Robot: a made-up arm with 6 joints.
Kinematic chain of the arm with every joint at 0, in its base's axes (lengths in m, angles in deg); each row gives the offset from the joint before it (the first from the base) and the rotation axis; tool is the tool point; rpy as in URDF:
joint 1: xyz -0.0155 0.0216 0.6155 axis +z
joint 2: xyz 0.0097 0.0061 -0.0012 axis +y
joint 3: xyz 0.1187 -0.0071 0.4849 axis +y
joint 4: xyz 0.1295 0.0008 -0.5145 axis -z
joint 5: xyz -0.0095 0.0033 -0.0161 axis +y
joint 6: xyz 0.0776 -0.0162 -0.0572 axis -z
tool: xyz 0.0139 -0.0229 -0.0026 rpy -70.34 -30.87 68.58
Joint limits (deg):
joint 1: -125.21..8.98
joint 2: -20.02..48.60
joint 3: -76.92..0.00
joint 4: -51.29..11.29
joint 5: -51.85..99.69
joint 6: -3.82..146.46
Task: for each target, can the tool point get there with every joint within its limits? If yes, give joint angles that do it. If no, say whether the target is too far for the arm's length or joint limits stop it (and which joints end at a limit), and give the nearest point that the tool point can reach.
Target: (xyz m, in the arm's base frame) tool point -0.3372 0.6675 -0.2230
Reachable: no: joint limits stop it (at a limit: joint 1, joint 2, joint 4, joint 6) | nearest point -0.1133 0.0041 0.3328 | short by 0.894 m
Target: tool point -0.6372 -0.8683 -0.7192
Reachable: no: too far | nearest point -0.4162 -0.5519 0.2342 | short by 1.029 m
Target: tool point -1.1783 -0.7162 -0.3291
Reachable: no: too far | nearest point -0.5372 -0.6176 0.3149 | short by 0.914 m
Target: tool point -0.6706 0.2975 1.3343
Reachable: no: joint limits stop it (at a limit: joint 1, joint 2, joint 3, joint 4, joint 5) | nearest point -0.3046 -0.2930 1.3818 | short by 0.696 m
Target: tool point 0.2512 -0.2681 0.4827
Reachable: yes | joints -48.09 15.81 -8.43 -27.19 -36.75 76.17
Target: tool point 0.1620 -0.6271 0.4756
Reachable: yes | joints -75.28 28.58 -43.22 -23.36 -16.19 113.23
